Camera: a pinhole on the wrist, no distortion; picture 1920 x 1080 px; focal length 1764.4 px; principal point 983.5 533.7 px. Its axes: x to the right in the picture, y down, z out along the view. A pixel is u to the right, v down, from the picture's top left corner.
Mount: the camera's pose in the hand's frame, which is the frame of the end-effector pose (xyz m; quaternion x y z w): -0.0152 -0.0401 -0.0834 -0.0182 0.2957 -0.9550 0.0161
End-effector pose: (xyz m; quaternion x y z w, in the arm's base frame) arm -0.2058 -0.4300 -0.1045 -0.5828 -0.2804 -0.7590 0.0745
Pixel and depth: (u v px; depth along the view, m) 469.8 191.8 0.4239
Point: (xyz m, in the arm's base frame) -0.0745 -0.0730 -0.0079
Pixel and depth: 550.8 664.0 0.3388
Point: -0.1894 -0.1135 -0.0821
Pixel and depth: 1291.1 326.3 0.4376
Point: -0.0322 -0.0815 -0.2057
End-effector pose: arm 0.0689 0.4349 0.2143 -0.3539 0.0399 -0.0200 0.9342
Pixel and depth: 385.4 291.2 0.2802
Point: 0.1732 0.4174 0.4411
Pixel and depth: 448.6 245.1 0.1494
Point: 0.1086 0.3905 0.3191
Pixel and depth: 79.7 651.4 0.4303
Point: 0.3120 0.3621 0.5841
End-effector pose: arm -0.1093 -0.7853 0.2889 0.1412 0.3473 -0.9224 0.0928
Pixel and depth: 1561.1 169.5 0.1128
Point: -0.0923 -0.7338 0.3743
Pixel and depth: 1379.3 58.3 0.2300
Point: -0.1153 -0.7865 0.4845
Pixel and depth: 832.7 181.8 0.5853
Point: -0.3285 -0.8973 0.7706
